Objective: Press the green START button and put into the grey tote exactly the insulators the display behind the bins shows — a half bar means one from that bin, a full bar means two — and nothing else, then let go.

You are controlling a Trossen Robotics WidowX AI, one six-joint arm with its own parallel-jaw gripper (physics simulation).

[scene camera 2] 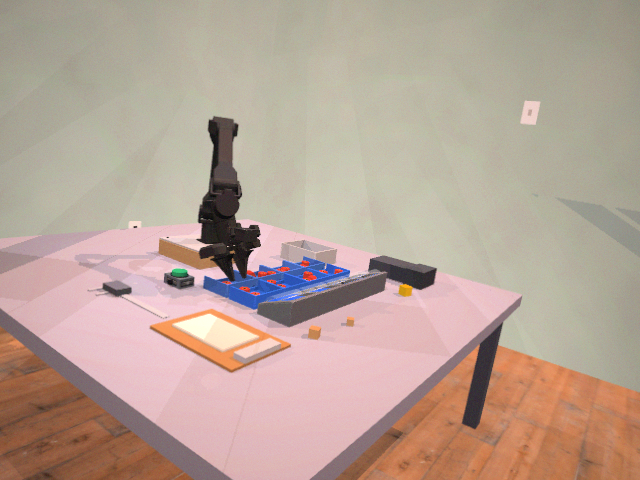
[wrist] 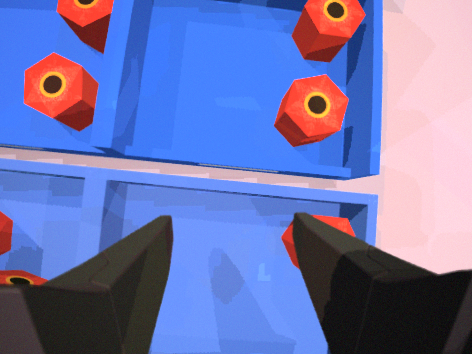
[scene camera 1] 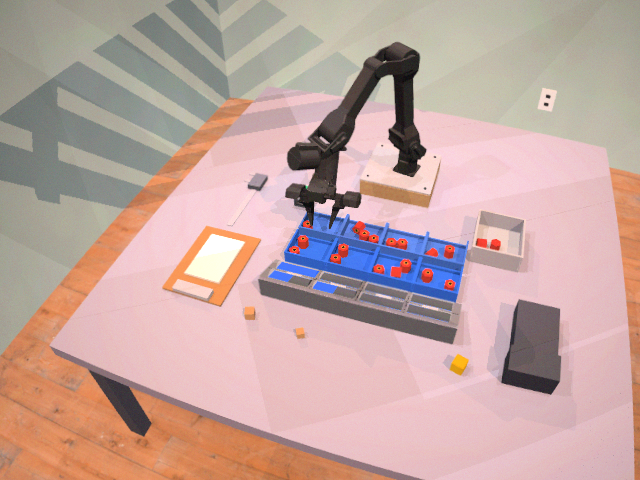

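Note:
My gripper (scene camera 1: 321, 226) (scene camera 2: 238, 278) (wrist: 233, 225) is partly open and empty, low over the end bin of the row nearest the arm base. A red insulator (scene camera 1: 307, 224) (wrist: 337, 223) in that bin is partly behind one finger in the wrist view. The blue bins (scene camera 1: 310, 261) (scene camera 2: 242, 299) stand in two rows. The grey tote (scene camera 1: 498, 259) (scene camera 2: 299, 253) holds two red insulators (scene camera 1: 481, 242) (scene camera 1: 495, 244). The display (scene camera 1: 351, 310) (scene camera 2: 336, 304) shows one full blue bar (scene camera 1: 297, 268) and two half bars (scene camera 1: 280, 276) (scene camera 1: 325, 287). The green START button (scene camera 2: 179, 272) is mostly hidden in scene view 1.
An orange clipboard (scene camera 1: 248, 248) (scene camera 2: 160, 327), a dark box (scene camera 1: 535, 335) (scene camera 2: 403, 268), a yellow cube (scene camera 1: 459, 364) (scene camera 2: 405, 290) and two orange cubes (scene camera 1: 249, 313) (scene camera 1: 299, 333) surround the bins. Bin walls and dividers stand close around the fingers.

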